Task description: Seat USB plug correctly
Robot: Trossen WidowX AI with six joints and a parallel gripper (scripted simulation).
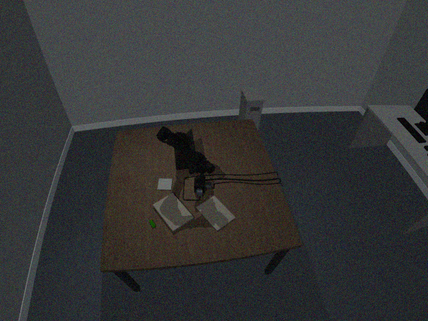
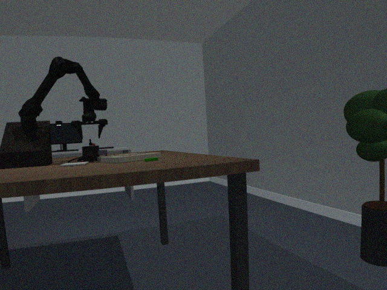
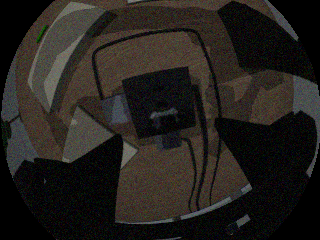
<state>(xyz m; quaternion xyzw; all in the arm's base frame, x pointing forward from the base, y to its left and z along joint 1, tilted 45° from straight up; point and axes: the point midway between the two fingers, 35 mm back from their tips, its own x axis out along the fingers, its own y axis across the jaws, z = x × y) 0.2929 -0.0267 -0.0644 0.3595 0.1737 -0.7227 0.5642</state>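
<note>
The USB plug is 2 cm below my gripper tip. The rest, counted from my gripper tip: white card (25 cm to the right, 11 cm below, 10 cm behind); then green block (39 cm to the right, 20 cm ahead, 11 cm below).
</note>
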